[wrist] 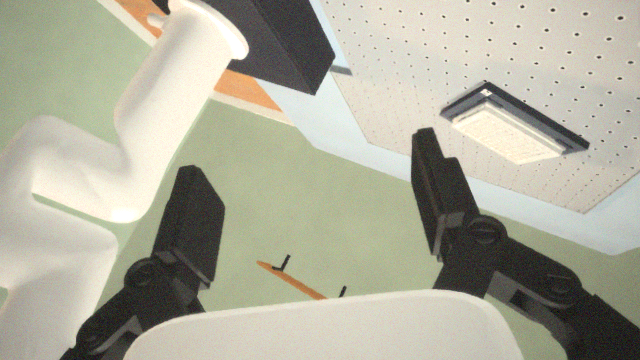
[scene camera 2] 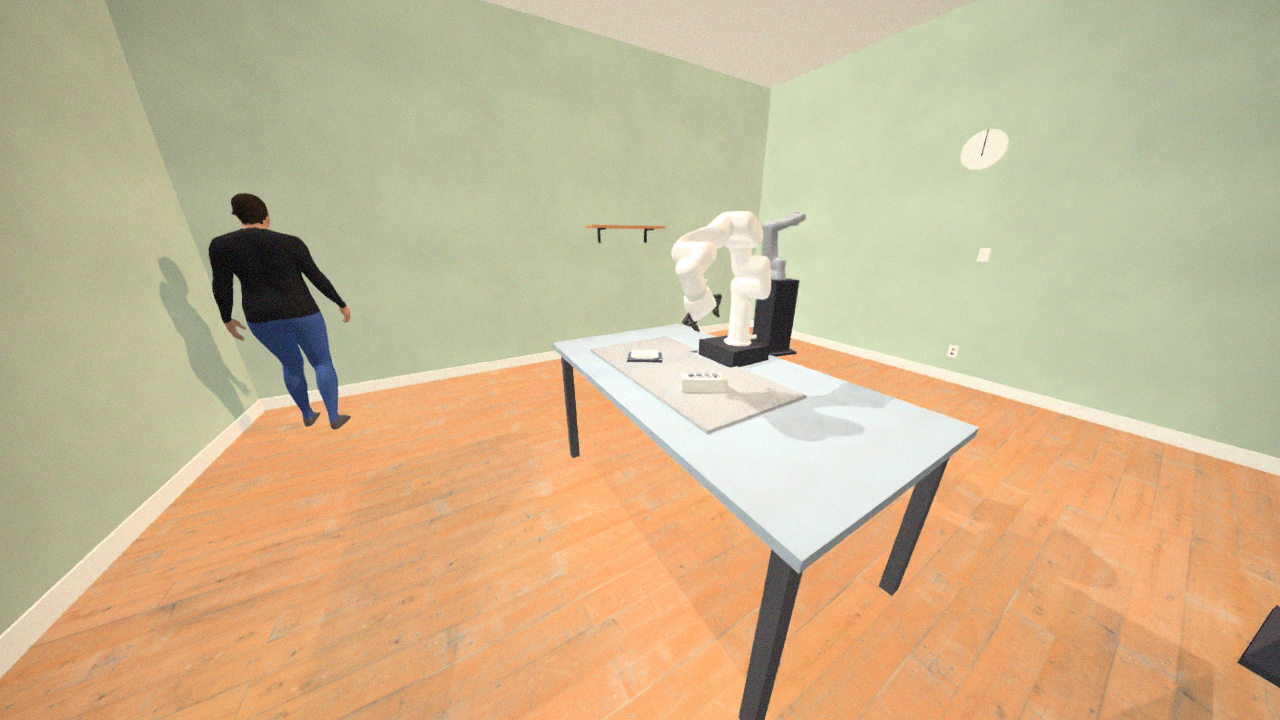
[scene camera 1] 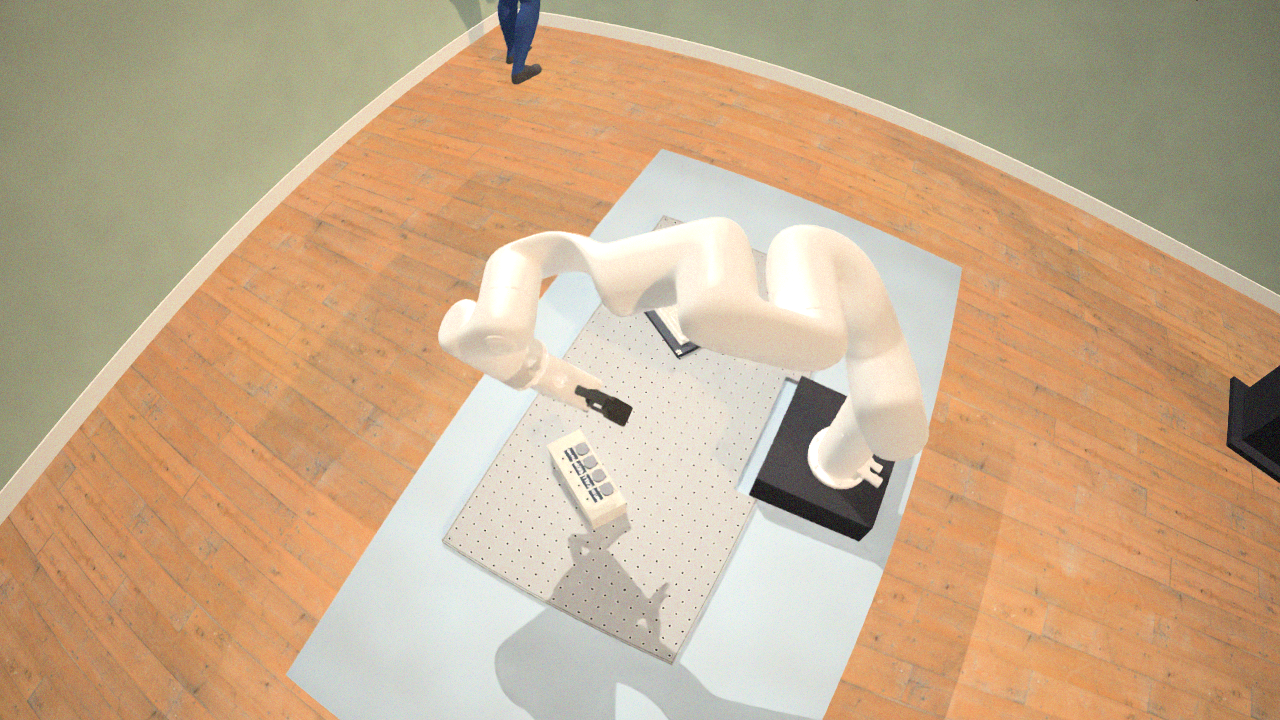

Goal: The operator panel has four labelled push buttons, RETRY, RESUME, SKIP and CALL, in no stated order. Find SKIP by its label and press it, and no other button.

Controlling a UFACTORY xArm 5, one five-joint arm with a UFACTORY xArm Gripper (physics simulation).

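Frame: origin at the arm's base, x right, y ahead, z up, level; metres.
Seen in the pictures: gripper, fingertip midpoint: (wrist: 308,170) (scene camera 2: 706,322) (scene camera 1: 608,410); arm's base, origin of the base link: (wrist: 211,26) (scene camera 2: 737,342) (scene camera 1: 839,458).
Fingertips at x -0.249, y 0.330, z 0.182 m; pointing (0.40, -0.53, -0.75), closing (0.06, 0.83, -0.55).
Offsets run from my fingertips to a thing's top centre. Level surfaces: height alone.
The operator panel {dx -0.046, dy +0.025, dz -0.191 m} (scene camera 1: 608,512) (scene camera 2: 704,385) is a cream box lying on the perforated board {dz -0.247 m} (scene camera 1: 501,519) (scene camera 2: 716,416) (wrist: 400,30). Its top carries a row of several round grey buttons beside dark label plates. The lettering is too small to read, so I cannot tell which button is SKIP. The panel does not show in the wrist view. My gripper (scene camera 1: 615,409) (scene camera 2: 704,315) (wrist: 308,170) is open, its black fingers wide apart with nothing between them. It is raised above the board, tilted toward the arm's base side, apart from the panel.
A dark tray with a white block {dx +0.364, dy +0.111, dz -0.221 m} (scene camera 1: 671,326) (scene camera 2: 644,355) (wrist: 510,132) lies on the board's far part. The arm's black base block (scene camera 1: 796,456) (scene camera 2: 733,351) (wrist: 285,40) stands beside the board on the pale blue table {dz -0.260 m} (scene camera 1: 402,573) (scene camera 2: 850,474). A person (scene camera 2: 268,277) stands by the wall.
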